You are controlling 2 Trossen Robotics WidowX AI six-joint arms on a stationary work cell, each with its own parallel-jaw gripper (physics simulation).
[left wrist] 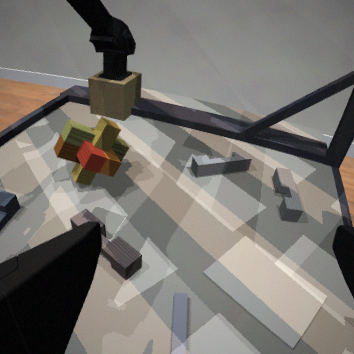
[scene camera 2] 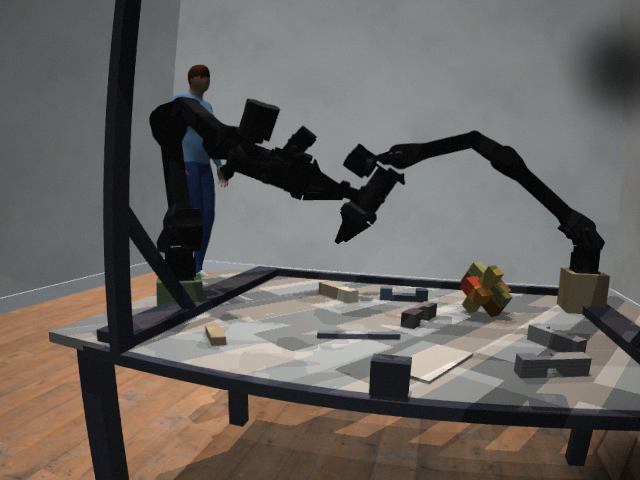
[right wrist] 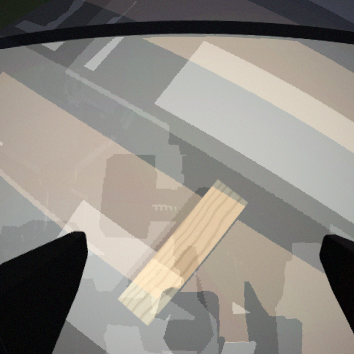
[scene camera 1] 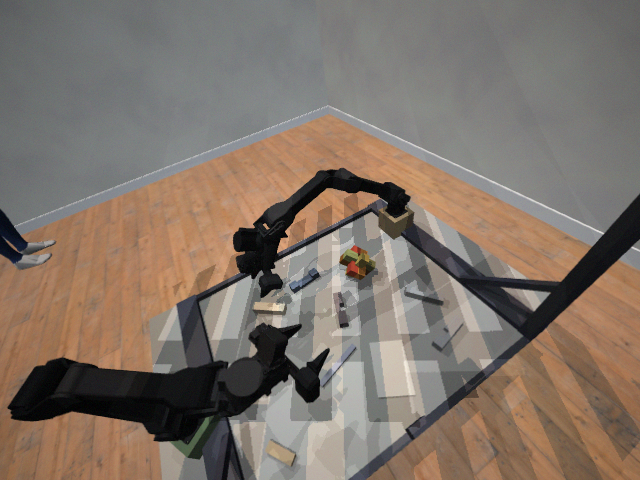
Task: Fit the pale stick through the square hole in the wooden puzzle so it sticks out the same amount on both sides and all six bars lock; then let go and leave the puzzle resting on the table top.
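Where they show: left gripper, between the fingertips: [left wrist: 221, 236] [scene camera 2: 345, 195] [scene camera 1: 314, 336]; right gripper, between the fingertips: [scene camera 2: 340, 242] [right wrist: 207, 246] [scene camera 1: 257, 287]; left arm's base, origin of its link: [scene camera 2: 179, 278] [scene camera 1: 188, 424]; right arm's base, origin of its link: [left wrist: 115, 74] [scene camera 2: 584, 271] [scene camera 1: 396, 211].
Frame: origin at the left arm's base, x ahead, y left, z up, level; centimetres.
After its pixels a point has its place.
Observation:
The pale stick [scene camera 1: 269, 308] @(x 37.7, y 1.2, z -3.2 cm) [scene camera 2: 338, 291] @(x 37.5, y -0.4, z -4.0 cm) [right wrist: 182, 252] @(x 38.3, y 1.9, z -3.2 cm) lies flat on the table, slanting across the right wrist view. The puzzle [scene camera 1: 357, 262] @(x 63.2, y -22.1, z 2.8 cm) [scene camera 2: 485, 289] @(x 63.2, y -23.6, z 0.1 cm) [left wrist: 92, 150], of red, orange and olive bars, rests tilted on the table near the right arm's base. Its square hole cannot be made out. My right gripper [scene camera 1: 265, 293] @(x 38.7, y 2.9, z 7.5 cm) [scene camera 2: 341, 238] @(x 38.7, y 2.9, z 7.5 cm) [right wrist: 207, 246] @(x 38.7, y 2.9, z 7.5 cm) is open and empty, pointing down above the pale stick, whose image lies between its fingers in the wrist view. My left gripper [scene camera 1: 313, 338] @(x 28.3, y -26.5, z 19.2 cm) [left wrist: 221, 236] @(x 28.3, y -26.5, z 19.2 cm) is open and empty, high above the table.
A short pale block [scene camera 1: 281, 452] @(x 6.2, y -24.2, z -4.7 cm) [scene camera 2: 215, 334] @(x 5.9, y -26.1, z -4.7 cm), a blue notched bar [scene camera 1: 305, 280] @(x 53.6, y -4.3, z -4.7 cm) [scene camera 2: 403, 294] @(x 53.2, y -4.3, z -4.7 cm), a brown notched bar [scene camera 1: 341, 310] @(x 46.4, y -22.8, z -3.2 cm) [left wrist: 122, 255] @(x 44.0, y -23.9, z -3.2 cm), grey notched bars [scene camera 2: 556, 338] [left wrist: 291, 207], a thin strip [scene camera 1: 338, 365] @(x 31.0, y -28.5, z -5.2 cm) and a flat panel [left wrist: 265, 290] @(x 36.3, y -41.8, z -5.7 cm) lie about. The grippers are near each other.

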